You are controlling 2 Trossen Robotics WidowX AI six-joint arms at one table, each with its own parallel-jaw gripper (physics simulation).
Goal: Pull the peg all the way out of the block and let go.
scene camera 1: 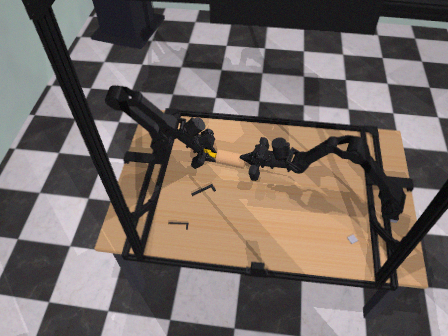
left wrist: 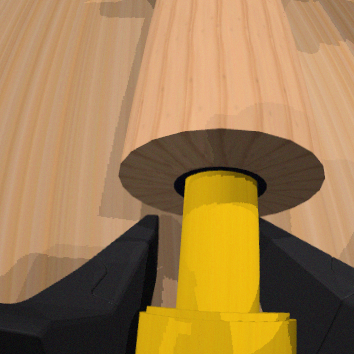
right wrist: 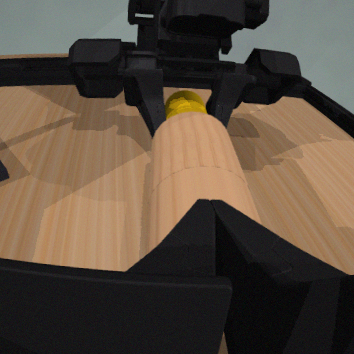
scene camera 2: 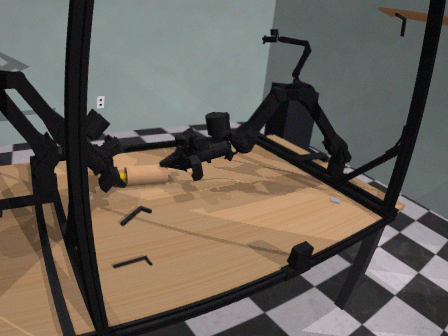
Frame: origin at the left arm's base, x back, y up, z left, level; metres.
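Seen in the pictures: left gripper, fingertip midpoint: (scene camera 1: 216, 158) (left wrist: 202, 227) (scene camera 2: 124, 183); right gripper, fingertip midpoint: (scene camera 1: 239, 156) (right wrist: 207, 211) (scene camera 2: 159, 164); left arm's base, link origin: (scene camera 1: 161, 151) (scene camera 2: 45, 190); right arm's base, link origin: (scene camera 1: 390, 212) (scene camera 2: 334, 173).
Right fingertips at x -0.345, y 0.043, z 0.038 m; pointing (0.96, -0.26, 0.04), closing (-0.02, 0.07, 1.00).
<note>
Pixels of each thing's middle, then the offset from my right fingertips to it. "*": a spot on its surface instead. Level surfaces: height alone.
- block, body centre: (left wrist: 218, 46) (right wrist: 199, 206) (scene camera 2: 145, 175) (scene camera 1: 231, 158) dx +0.040, dy -0.034, dz +0.006 m
- yellow peg, body centre: (left wrist: 219, 217) (right wrist: 189, 141) (scene camera 2: 123, 176) (scene camera 1: 215, 155) dx +0.108, dy -0.033, dz +0.003 m
- wooden table, surface height: dy -0.062 m
- small grey square, surface spot: (scene camera 2: 335, 200) (scene camera 1: 351, 239) * dx -0.504, dy -0.059, dz -0.213 m
- small black box, surface spot: (scene camera 2: 300, 257) (scene camera 1: 252, 269) * dx -0.179, dy -0.023, dz -0.454 m
The block (scene camera 1: 230, 159) (scene camera 2: 146, 175) (left wrist: 220, 75) (right wrist: 192, 150) is a round, light wooden cylinder with a dark-rimmed hole in its end. The yellow peg (scene camera 1: 210, 154) (scene camera 2: 123, 177) (left wrist: 220, 245) (right wrist: 185, 104) has a thick head, and its thinner shaft enters that hole. My left gripper (left wrist: 202, 227) is shut on the peg, at the block's left end in both scene views. My right gripper (scene camera 1: 242, 157) (scene camera 2: 161, 163) (right wrist: 207, 211) is shut and empty, its fingertips together at the block's other end. In the right wrist view the tips overlap the block; whether they touch it is unclear.
Two black L-shaped keys (scene camera 1: 204, 190) (scene camera 1: 179, 223) (scene camera 2: 135, 215) (scene camera 2: 132, 261) lie on the wooden table (scene camera 1: 300, 250) (scene camera 2: 225, 270). A small grey square (scene camera 1: 352, 239) (scene camera 2: 335, 200) lies toward the right. A black frame (scene camera 1: 190, 266) runs along the table edges, with a small black box (scene camera 1: 257, 268) (scene camera 2: 300, 257) on it.
</note>
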